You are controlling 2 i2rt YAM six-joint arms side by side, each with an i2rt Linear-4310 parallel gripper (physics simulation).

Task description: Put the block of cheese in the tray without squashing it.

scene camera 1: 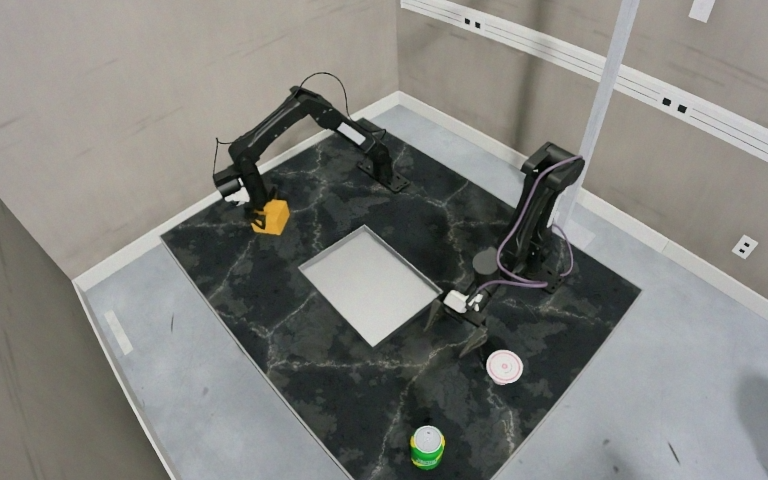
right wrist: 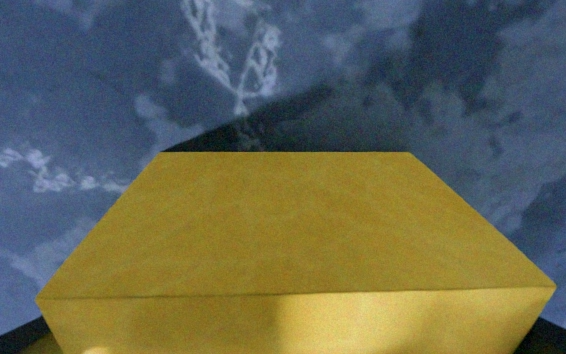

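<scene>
The block of cheese (scene camera 1: 277, 217) (right wrist: 295, 225) is an orange-yellow block on the dark marbled mat, left of the tray in the scene view. It fills much of the lower right wrist view. My right gripper (scene camera 1: 263, 211) is open and low at the block, with its fingers spread about the block's sides; in the right wrist view parts of them show at the bottom corners, and their tips are hidden. The empty light grey tray (scene camera 1: 370, 283) lies mid-mat. My left gripper (scene camera 1: 446, 340) is open and empty, near the tray's right corner.
A white tub with a pink-ringed lid (scene camera 1: 504, 366) stands just beyond the left gripper, at the lower right. A green and yellow can (scene camera 1: 427, 448) stands near the bottom edge of the mat (scene camera 1: 334, 384). Walls rise behind both arms, and a pale post (scene camera 1: 600, 96) stands behind the left arm.
</scene>
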